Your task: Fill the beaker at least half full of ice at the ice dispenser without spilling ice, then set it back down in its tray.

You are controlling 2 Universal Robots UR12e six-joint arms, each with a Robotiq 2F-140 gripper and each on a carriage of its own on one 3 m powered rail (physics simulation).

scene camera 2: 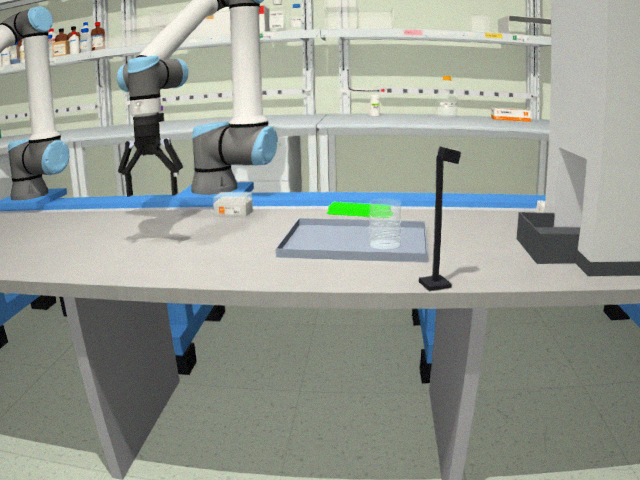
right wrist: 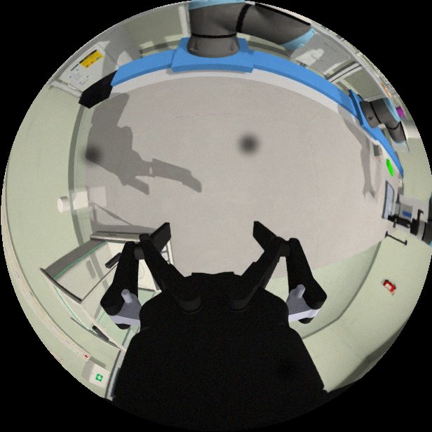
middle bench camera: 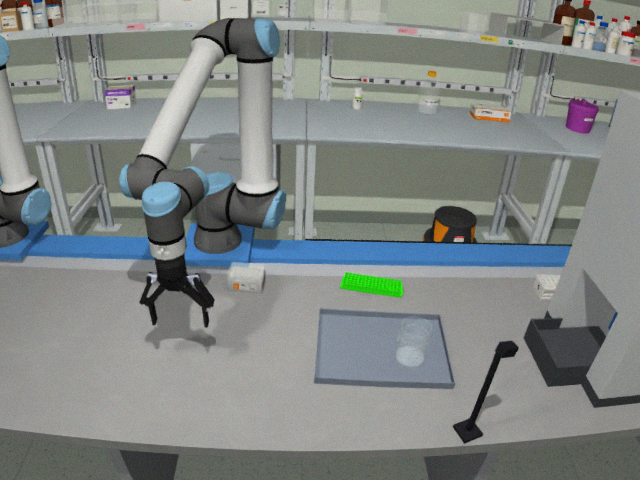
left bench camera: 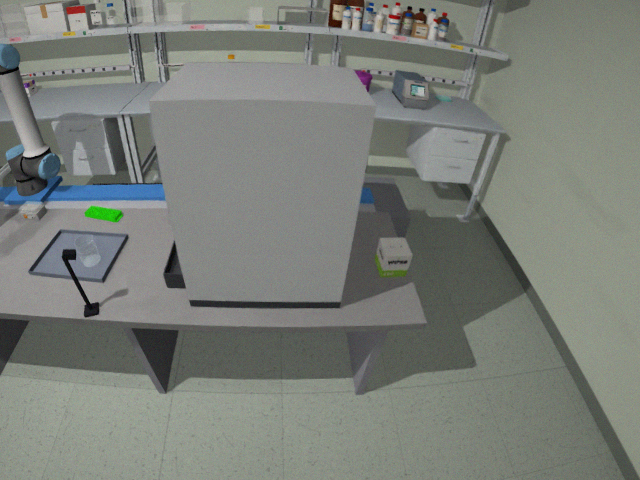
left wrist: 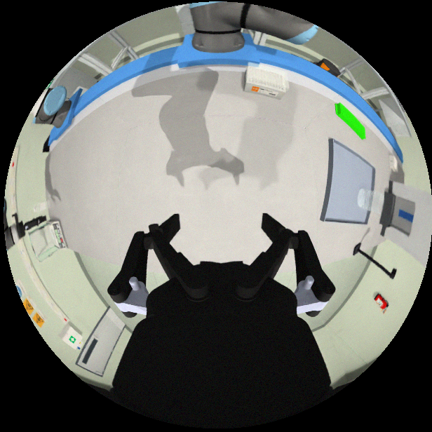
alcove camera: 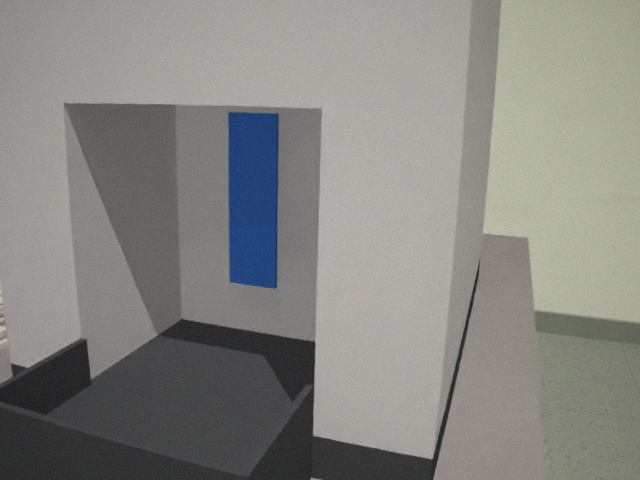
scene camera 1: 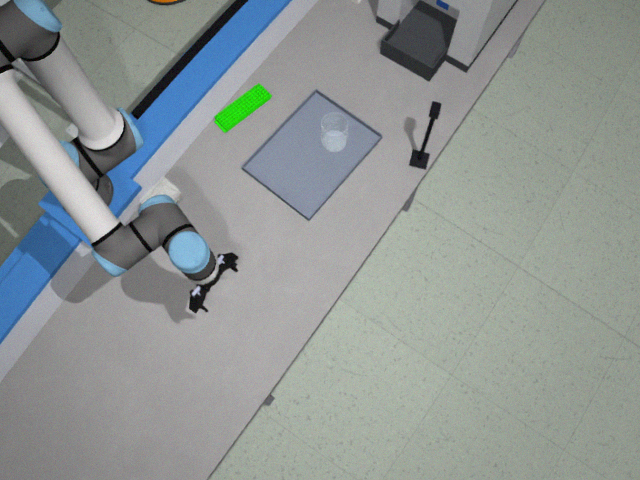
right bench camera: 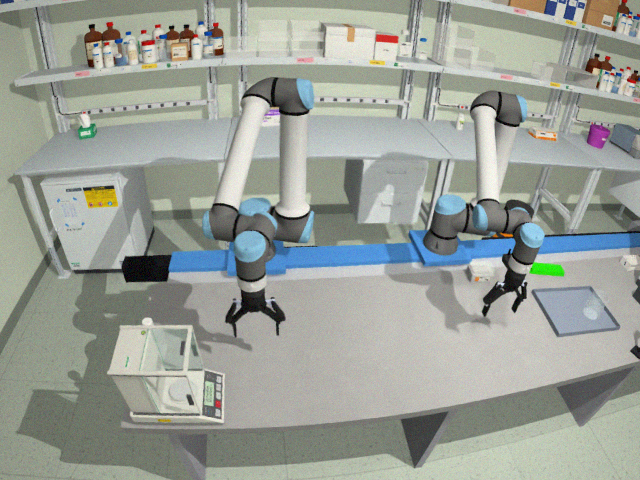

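The clear beaker point(scene camera 1: 334, 133) point(scene camera 2: 385, 227) point(left bench camera: 87, 251) point(middle bench camera: 412, 343) point(left wrist: 370, 199) stands upright in the grey-blue tray point(scene camera 1: 289, 160) point(scene camera 2: 325, 240) point(middle bench camera: 356, 348), toward its right side in the middle bench camera. I see no ice in it. The ice dispenser point(scene camera 2: 610, 155) point(alcove camera: 387, 232) point(left bench camera: 263, 196) is a tall grey cabinet with a dark catch bin point(scene camera 1: 413, 46) point(middle bench camera: 568, 351) and a blue panel point(alcove camera: 253, 201) in its alcove. My left gripper point(scene camera 2: 151, 192) point(middle bench camera: 180, 323) point(left wrist: 220, 220) is open and empty above the bench, apart from the tray. My right gripper point(right bench camera: 256, 334) point(right wrist: 211, 229) is open and empty, farther away near the balance.
A thin black stand point(scene camera 1: 426, 134) point(scene camera 2: 438, 217) point(middle bench camera: 483, 387) rises between tray and dispenser, near the bench's front edge. A green rack point(scene camera 1: 242, 108) point(middle bench camera: 372, 285) lies behind the tray. A white box point(middle bench camera: 246, 277) sits by the rail. The balance point(right bench camera: 170, 382) stands at the bench's far end.
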